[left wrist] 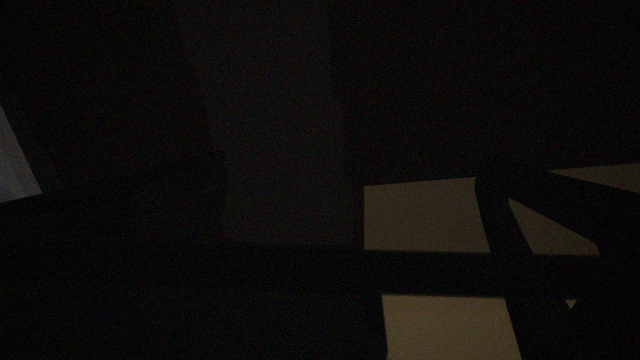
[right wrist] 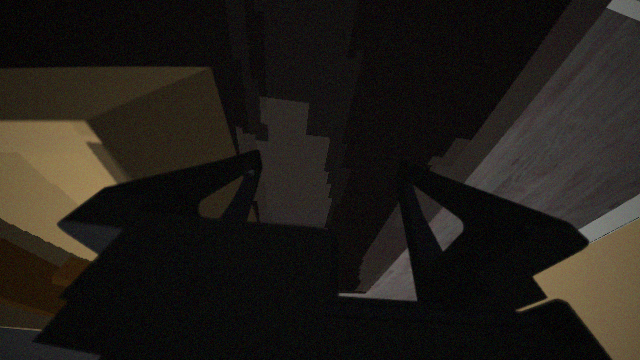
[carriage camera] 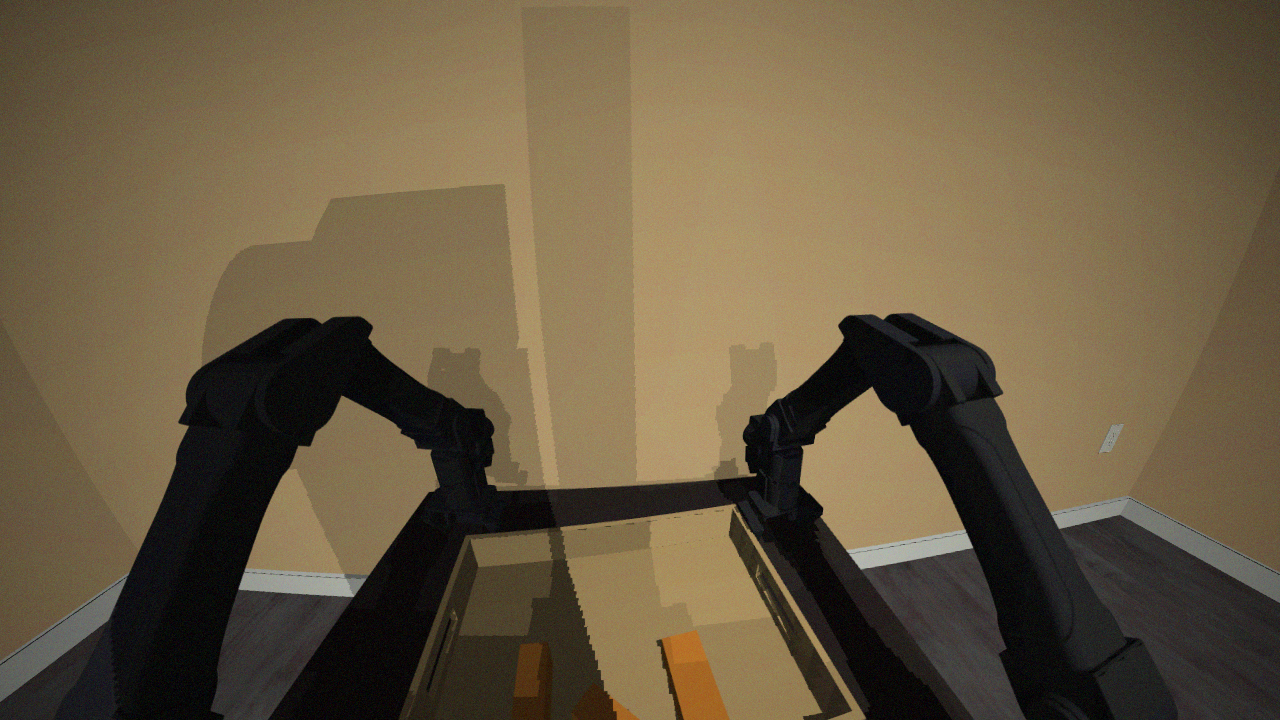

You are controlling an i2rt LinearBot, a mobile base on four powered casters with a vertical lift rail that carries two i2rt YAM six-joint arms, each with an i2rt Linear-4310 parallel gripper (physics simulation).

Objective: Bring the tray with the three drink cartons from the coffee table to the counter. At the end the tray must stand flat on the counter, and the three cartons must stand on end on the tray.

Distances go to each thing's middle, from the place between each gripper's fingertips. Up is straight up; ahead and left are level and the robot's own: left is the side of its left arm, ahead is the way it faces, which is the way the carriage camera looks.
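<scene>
My right hand is 2 cm below the tan tray (carriage camera: 603, 595), 31 cm to the right of it and 16 cm past it.
My left gripper: 10 mm above the tan tray, 270 mm to the left of it, 190 mm past it.
</scene>
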